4 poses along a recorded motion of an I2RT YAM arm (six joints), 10 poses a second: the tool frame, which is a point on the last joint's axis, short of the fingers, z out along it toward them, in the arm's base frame.
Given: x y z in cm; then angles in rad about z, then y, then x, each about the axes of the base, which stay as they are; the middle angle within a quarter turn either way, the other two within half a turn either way.
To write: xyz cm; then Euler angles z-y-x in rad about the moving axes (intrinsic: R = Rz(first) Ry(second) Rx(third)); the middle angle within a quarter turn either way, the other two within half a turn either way. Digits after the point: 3 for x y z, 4 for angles.
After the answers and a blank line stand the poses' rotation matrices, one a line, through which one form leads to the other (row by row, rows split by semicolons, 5 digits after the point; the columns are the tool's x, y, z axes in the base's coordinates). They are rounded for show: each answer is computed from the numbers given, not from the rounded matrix.
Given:
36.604, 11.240, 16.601, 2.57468, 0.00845, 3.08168
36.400, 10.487, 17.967, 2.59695, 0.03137, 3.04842
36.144, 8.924, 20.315, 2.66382, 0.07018, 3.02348
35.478, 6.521, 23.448, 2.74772, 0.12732, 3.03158
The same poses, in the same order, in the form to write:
36.604, 11.240, 16.601, -2.5751, -0.0250, -3.0865
36.400, 10.487, 17.967, -2.5965, -0.0215, -3.0457
36.144, 8.924, 20.315, -2.6591, 0.0077, -3.0045
35.478, 6.521, 23.448, -2.7351, 0.0745, -2.9908

-0.84353 -0.53701 0.00845; -0.53649 0.84178 -0.05987; 0.02504 -0.05504 -0.99817
-0.85489 -0.51786 0.03136; -0.51836 0.85009 -0.09299; 0.02149 -0.09576 -0.99517
-0.88584 -0.45867 0.07012; -0.46394 0.87803 -0.11755; -0.00765 -0.13666 -0.99059
-0.91596 -0.38066 0.12698; -0.39432 0.91250 -0.10890; -0.07441 -0.14982 -0.98591

